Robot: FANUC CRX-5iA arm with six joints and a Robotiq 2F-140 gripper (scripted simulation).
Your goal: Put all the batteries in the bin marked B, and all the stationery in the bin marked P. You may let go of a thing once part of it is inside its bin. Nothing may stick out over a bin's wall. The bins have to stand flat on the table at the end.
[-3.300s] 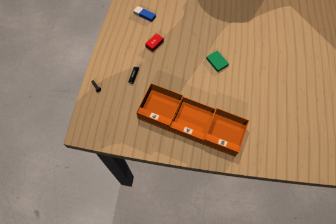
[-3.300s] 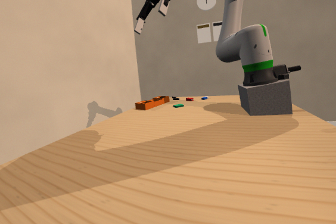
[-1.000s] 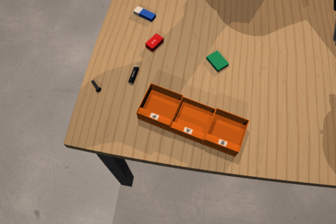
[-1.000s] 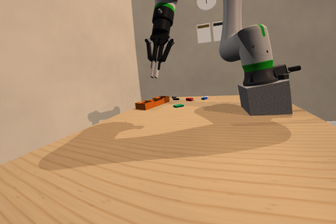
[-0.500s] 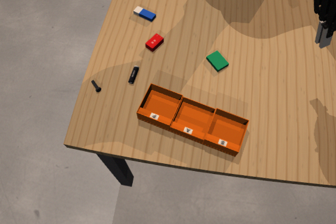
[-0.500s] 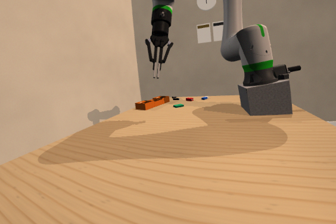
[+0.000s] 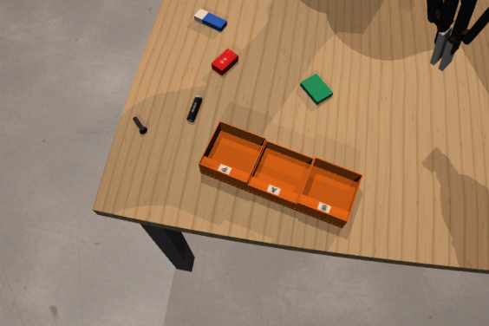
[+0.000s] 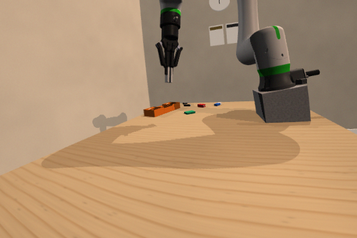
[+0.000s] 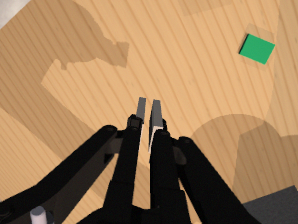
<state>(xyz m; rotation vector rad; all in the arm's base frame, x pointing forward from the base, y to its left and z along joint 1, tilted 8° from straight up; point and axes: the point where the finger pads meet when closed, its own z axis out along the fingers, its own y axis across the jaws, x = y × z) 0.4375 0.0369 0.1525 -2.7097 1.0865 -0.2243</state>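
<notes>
The orange bin row is 13 cm ahead of my hand, 23 cm to the right of it and 19 cm below it. The rest, counted from my hand: red battery pack (10 cm behind, 33 cm to the right, 21 cm below); then black cylindrical battery (1 cm ahead, 38 cm to the right, 21 cm below); then green pad (5 cm behind, 16 cm to the right, 21 cm below).
</notes>
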